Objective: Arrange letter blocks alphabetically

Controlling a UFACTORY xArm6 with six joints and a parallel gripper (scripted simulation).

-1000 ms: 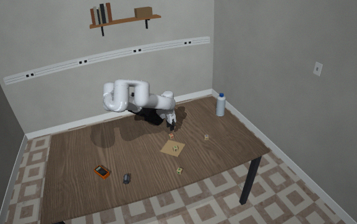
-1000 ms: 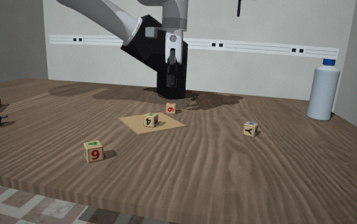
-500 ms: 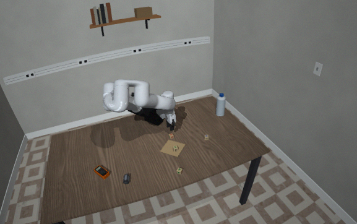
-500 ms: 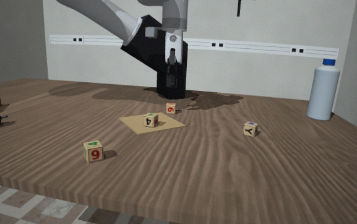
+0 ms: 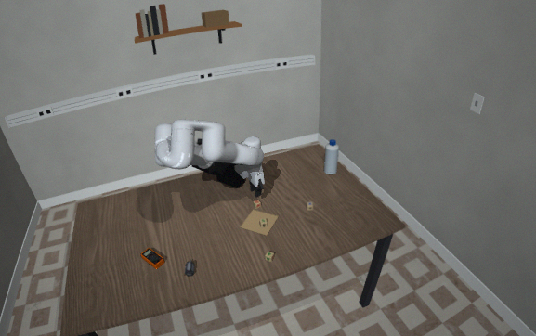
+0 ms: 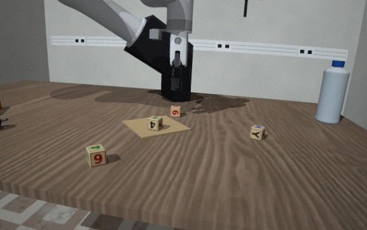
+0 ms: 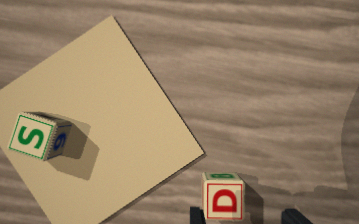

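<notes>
My gripper is now 10 cm short of the tan mat, 10 cm above it and 7 cm to the left of it. The rest, counted from my hand: white bottle 52 cm to the left, 5 cm ahead, 1 cm below; orange meter 59 cm to the right, 9 cm below, 2 cm behind; grey device 48 cm to the right, 14 cm ahead, 9 cm below.
</notes>
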